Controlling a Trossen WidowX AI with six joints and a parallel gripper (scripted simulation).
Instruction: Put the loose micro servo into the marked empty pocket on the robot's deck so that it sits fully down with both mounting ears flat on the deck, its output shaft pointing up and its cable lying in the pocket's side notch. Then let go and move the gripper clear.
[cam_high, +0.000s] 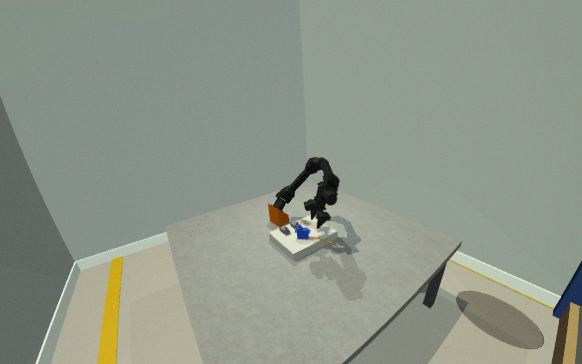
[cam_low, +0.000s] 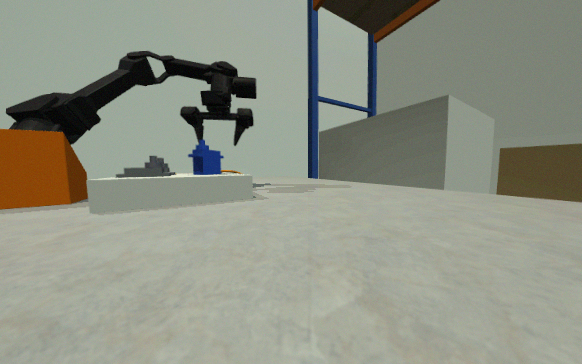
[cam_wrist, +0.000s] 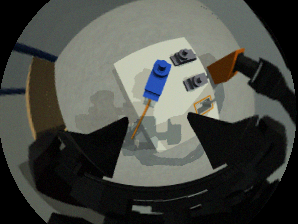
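My gripper tip is 30 mm past the white deck, 20 mm to the left of it and 100 mm above it.
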